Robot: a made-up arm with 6 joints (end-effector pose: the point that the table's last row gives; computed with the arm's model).
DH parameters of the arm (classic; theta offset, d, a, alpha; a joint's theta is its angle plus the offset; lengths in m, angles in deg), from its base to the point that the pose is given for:
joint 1: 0 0.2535 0 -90
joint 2: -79.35 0 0.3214 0
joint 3: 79.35 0 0.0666 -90
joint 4: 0 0.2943 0 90
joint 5: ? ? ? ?
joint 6: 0 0.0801 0 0
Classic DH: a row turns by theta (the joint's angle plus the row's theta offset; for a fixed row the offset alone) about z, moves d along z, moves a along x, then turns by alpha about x.
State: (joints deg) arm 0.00 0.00 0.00 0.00 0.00 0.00
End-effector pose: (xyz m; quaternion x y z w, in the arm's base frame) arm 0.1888 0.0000 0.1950 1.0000 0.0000 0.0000 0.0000
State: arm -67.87 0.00 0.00 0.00 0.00 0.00
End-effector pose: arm 0.0711 -0.1749 0.1950 0.8297 -0.5583 0.0000 0.0000
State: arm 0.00 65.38 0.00 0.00 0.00 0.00
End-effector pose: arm 0.0254 0.0000 0.0575 0.8416 0.0000 -0.5401 0.0000
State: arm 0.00 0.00 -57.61 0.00 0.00 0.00
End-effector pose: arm 0.4449 0.0000 0.4781 0.8763 0.0000 0.4818 0.0000
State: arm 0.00 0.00 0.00 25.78 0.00 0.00
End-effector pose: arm 0.1825 -0.0273 0.1950 0.9748 -0.2231 0.0000 0.0000
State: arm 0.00 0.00 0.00 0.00 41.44 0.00
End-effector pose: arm 0.1201 0.0000 0.1735 0.9353 0.0000 -0.3538 0.0000
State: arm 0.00 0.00 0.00 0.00 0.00 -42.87
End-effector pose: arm 0.1888 0.0000 0.1950 0.9308 0.3654 0.0000 0.0000
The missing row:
joint 5: 0 0 0.0628 -90
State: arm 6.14 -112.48 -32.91 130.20 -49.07 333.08
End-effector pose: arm -0.1362 -0.0927 0.4345 -0.1213 0.5951 -0.5327 0.5893
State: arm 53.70 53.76 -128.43 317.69 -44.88 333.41
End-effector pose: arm 0.3141 0.5424 0.4475 -0.1340 -0.5693 -0.8051 0.0987
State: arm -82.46 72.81 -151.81 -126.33 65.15 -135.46
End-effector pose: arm 0.0569 -0.7138 0.3090 -0.2785 -0.4457 0.8206 0.2244
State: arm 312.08 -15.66 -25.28 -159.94 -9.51 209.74
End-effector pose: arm 0.1577 -0.1361 0.2969 -0.6396 0.7171 -0.2751 0.0312
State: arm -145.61 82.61 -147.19 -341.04 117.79 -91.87
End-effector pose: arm -0.4694 -0.3607 0.0757 -0.7882 0.3956 -0.3568 0.3081
